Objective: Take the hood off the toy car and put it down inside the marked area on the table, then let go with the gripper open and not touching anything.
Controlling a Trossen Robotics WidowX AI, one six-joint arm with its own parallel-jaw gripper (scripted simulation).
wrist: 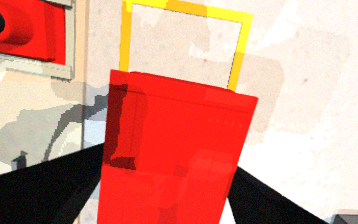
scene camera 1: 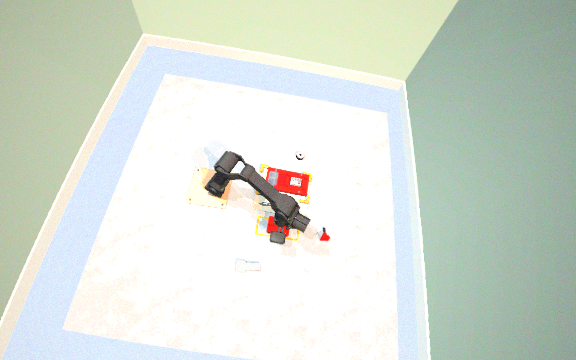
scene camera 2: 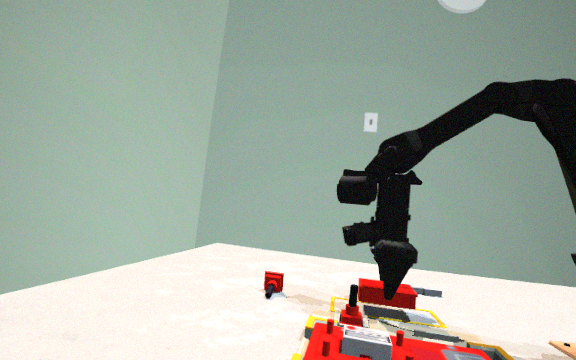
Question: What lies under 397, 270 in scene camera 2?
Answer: My gripper.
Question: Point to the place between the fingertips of my gripper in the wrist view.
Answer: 169, 159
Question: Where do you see a hood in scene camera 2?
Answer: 370, 291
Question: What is my gripper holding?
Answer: A hood.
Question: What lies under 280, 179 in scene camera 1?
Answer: A red toy car.
